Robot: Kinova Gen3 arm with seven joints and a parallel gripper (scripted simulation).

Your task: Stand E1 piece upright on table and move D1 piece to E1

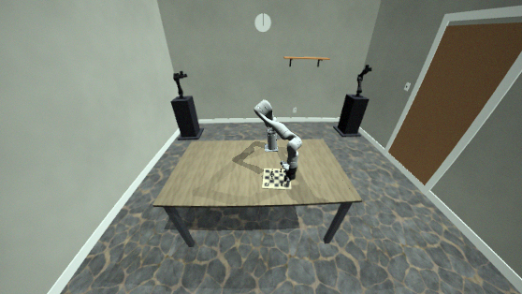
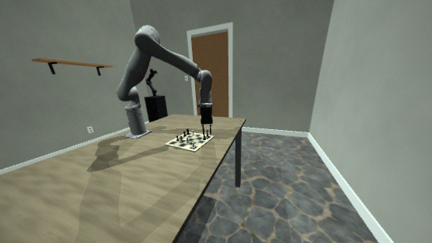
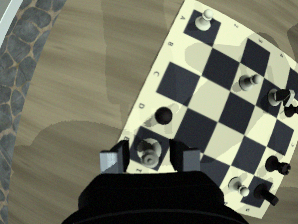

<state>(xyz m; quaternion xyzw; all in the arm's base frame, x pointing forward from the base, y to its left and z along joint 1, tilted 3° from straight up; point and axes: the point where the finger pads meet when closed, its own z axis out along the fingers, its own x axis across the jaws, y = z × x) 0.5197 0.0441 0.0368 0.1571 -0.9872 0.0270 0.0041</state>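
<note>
Now: hand 90 mm past the chessboard, 60 mm to the left of it and 40 mm above it. From my hand the other things lie so: white piece: 20 mm below.
</note>
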